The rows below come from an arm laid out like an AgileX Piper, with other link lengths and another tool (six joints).
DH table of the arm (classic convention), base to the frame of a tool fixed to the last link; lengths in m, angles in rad. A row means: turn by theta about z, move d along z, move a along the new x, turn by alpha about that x. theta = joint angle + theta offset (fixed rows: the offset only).
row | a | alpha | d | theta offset
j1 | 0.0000 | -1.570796 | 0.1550 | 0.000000
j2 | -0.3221 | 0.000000 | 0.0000 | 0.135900
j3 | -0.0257 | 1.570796 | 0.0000 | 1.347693
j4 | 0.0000 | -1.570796 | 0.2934 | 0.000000
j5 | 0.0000 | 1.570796 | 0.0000 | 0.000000
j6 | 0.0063 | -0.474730 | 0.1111 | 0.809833
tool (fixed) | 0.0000 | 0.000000 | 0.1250 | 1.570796
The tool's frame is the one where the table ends.
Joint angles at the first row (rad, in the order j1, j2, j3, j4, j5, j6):
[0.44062, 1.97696, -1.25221, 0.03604, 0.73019, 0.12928]
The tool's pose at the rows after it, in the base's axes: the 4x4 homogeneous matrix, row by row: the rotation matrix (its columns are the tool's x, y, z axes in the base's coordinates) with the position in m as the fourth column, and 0 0 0 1 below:
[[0.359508, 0.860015, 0.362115, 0.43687], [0.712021, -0.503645, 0.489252, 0.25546], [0.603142, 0.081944, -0.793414, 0.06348], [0, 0, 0, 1]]
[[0.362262, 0.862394, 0.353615, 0.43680], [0.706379, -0.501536, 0.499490, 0.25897], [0.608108, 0.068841, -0.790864, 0.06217], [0, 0, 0, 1]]
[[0.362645, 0.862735, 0.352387, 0.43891], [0.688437, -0.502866, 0.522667, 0.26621], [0.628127, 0.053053, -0.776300, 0.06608], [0, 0, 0, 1]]
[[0.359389, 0.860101, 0.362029, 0.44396], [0.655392, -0.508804, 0.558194, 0.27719], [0.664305, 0.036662, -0.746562, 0.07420], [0, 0, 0, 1]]
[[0.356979, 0.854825, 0.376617, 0.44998], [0.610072, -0.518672, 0.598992, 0.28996], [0.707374, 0.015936, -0.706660, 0.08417], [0, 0, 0, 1]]
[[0.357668, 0.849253, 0.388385, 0.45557], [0.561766, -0.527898, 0.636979, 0.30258], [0.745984, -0.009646, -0.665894, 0.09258], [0, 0, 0, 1]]
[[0.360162, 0.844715, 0.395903, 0.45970], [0.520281, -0.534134, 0.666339, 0.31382], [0.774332, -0.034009, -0.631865, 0.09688], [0, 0, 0, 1]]
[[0.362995, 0.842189, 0.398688, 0.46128], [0.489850, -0.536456, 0.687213, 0.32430], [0.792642, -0.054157, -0.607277, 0.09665], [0, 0, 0, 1]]
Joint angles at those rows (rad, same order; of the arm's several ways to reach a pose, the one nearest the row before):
[0.44061, 1.99087, -1.25655, 0.04771, 0.73354, 0.12095]
[0.44063, 1.99948, -1.26421, 0.06895, 0.73615, 0.10453]
[0.44063, 2.00393, -1.27800, 0.10880, 0.73556, 0.07953]
[0.44070, 2.00679, -1.29552, 0.16812, 0.72371, 0.04675]
[0.44080, 2.00969, -1.31260, 0.24351, 0.70539, 0.00829]
[0.44125, 2.01710, -1.32935, 0.32420, 0.68843, -0.03283]
[0.44398, 2.02937, -1.34226, 0.39565, 0.67187, -0.06934]
[0.45164, 2.04459, -1.34907, 0.45286, 0.65384, -0.09823]

